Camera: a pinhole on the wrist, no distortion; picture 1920 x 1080 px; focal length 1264.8 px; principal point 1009.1 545.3 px. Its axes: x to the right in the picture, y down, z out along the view. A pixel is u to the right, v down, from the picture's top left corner.
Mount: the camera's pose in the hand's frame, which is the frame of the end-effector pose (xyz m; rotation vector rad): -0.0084 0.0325 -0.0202 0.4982 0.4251 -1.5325
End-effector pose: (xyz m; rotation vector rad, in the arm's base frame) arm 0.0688 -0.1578 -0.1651 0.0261 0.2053 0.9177
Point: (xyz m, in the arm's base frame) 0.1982 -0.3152 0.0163
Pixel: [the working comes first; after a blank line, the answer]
In the camera's frame: 0.0569 -0.0559 0.2959

1252 306
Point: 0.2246 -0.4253 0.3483
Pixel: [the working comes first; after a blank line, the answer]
In the camera's frame: -0.0801 -0.1678 0.5988

840 191
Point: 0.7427 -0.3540 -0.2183
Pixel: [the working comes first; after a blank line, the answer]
In the camera's frame: 0.5270 0.2791 0.4367

outside the picture
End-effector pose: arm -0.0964 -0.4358 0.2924 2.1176 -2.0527 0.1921
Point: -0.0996 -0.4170 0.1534
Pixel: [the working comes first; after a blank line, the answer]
In the camera's frame: -0.0545 -0.0337 0.1477

543 257
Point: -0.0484 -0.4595 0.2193
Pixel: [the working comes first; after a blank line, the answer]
In the camera's frame: 0.0163 0.0229 0.1241

1176 779
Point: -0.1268 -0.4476 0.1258
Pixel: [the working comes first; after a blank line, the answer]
In the camera's frame: -0.0959 -0.0102 0.1606

254 465
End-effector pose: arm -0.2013 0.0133 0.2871 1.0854 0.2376 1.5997
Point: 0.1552 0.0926 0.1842
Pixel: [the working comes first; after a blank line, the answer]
In the camera's frame: 0.1959 0.0607 0.3645

1689 756
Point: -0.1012 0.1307 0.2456
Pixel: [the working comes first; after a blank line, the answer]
In the camera's frame: 0.1250 0.0984 0.1105

outside the picture
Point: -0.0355 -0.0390 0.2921
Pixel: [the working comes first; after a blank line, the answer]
In the camera's frame: 0.0097 -0.0147 0.2065

1069 455
